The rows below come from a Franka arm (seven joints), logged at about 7 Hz.
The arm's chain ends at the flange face. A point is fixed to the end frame.
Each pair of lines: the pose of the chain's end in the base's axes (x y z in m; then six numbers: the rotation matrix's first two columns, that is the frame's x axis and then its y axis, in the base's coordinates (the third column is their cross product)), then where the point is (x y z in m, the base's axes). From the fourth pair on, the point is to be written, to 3 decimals.
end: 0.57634 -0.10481 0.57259 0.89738 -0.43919 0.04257 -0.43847 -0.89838 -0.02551
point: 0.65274 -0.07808 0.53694
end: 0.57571 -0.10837 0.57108 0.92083 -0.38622 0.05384 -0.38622 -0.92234 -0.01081
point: 0.65062 -0.07795 0.53523
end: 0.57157 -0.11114 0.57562 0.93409 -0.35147 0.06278 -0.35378 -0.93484 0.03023
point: 0.64515 -0.07966 0.53798
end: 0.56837 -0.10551 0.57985 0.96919 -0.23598 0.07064 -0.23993 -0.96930 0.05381
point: 0.638 -0.066 0.541
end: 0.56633 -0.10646 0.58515 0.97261 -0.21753 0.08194 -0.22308 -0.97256 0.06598
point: 0.635 -0.067 0.547
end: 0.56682 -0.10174 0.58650 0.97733 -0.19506 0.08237 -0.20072 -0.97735 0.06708
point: 0.635 -0.060 0.548
